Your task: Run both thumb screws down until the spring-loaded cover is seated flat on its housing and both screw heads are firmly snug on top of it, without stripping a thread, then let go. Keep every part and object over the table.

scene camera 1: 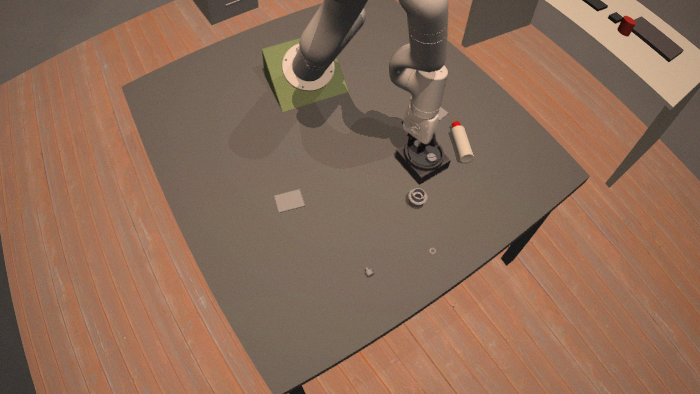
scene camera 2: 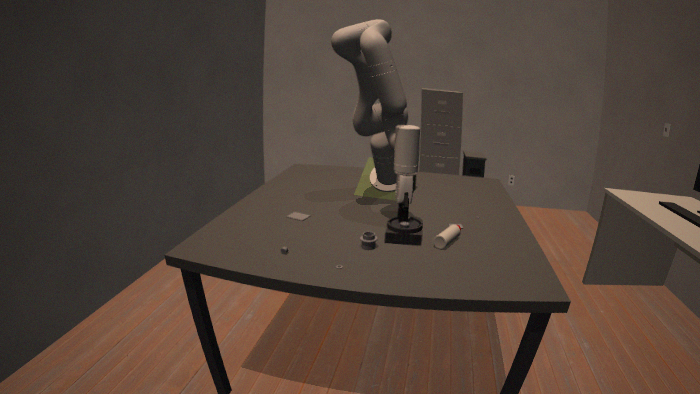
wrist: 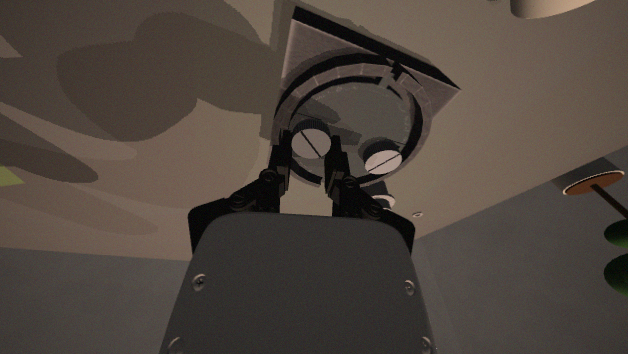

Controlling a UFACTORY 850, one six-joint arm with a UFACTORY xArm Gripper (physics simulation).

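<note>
The dark square housing point(scene camera 1: 421, 175) point(scene camera 2: 403, 237) point(wrist: 313, 44) stands on the table. Its round grey cover point(wrist: 372, 107) lies inside the raised ring. My gripper point(scene camera 1: 422, 145) point(scene camera 2: 404, 215) point(wrist: 309, 146) is shut on one thumb screw point(wrist: 310, 145), with a fingertip on each side of its slotted head. The other thumb screw point(scene camera 1: 431, 157) point(wrist: 383, 162) stands free on the cover, to the right of the fingers in the wrist view. Dark knurling shows below both heads. Whether the heads touch the cover, and whether the cover is flat on the housing, I cannot tell.
A white bottle with a red cap point(scene camera 1: 462, 144) point(scene camera 2: 447, 237) lies beside the housing. A grey flanged part point(scene camera 1: 417, 202) point(scene camera 2: 368, 243) stands in front. A thin pale plate point(scene camera 1: 289, 200) point(scene camera 2: 298, 216), a small grey part point(scene camera 1: 369, 272) point(scene camera 2: 284, 250) and a small ring lie farther off.
</note>
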